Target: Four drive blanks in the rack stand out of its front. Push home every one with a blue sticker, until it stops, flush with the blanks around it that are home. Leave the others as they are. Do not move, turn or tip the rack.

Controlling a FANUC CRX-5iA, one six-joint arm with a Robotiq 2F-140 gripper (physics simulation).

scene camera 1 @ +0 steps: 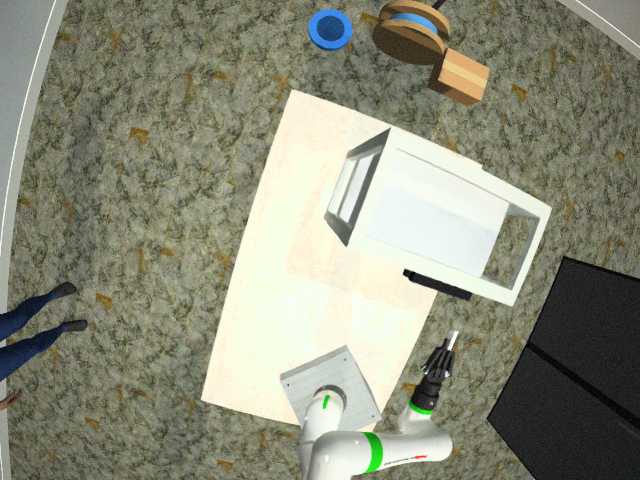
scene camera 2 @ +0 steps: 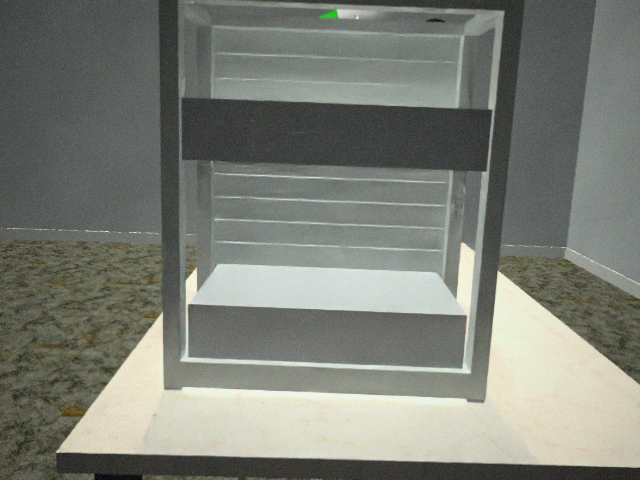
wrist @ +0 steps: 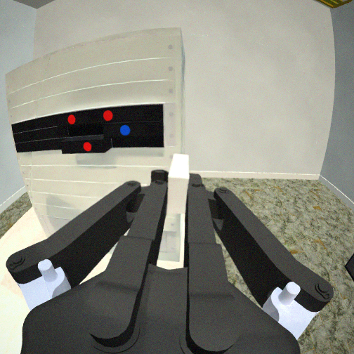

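Note:
The pale rack (scene camera 1: pixel 454 167) (scene camera 2: pixel 173 206) (wrist: pixel 125 80) stands upright on the table. In the wrist view its front holds a black band of drive blanks. A blank with a blue sticker (wrist: pixel 125 130) is at the right. Blanks with red stickers are at upper left (wrist: pixel 71 119), upper middle (wrist: pixel 108 115) and lower middle (wrist: pixel 87 146); the lower one visibly stands out. How far the blue one stands out is unclear. From above, black blanks (scene camera 1: pixel 442 286) jut from the front. My gripper (scene camera 1: pixel 452 339) (wrist: pixel 179 167) is shut, its pale tip in front of the rack, apart from it.
The table (scene camera 1: pixel 258 310) (scene camera 2: pixel 320 434) carries the rack and the arm's grey base plate (scene camera 1: pixel 336 374). Black panels (scene camera 1: pixel 578 361) are at the right in scene camera 1. A cable spool (scene camera 1: pixel 408 38), a cardboard box (scene camera 1: pixel 462 77) and a blue round object (scene camera 1: pixel 329 28) lie beyond the table.

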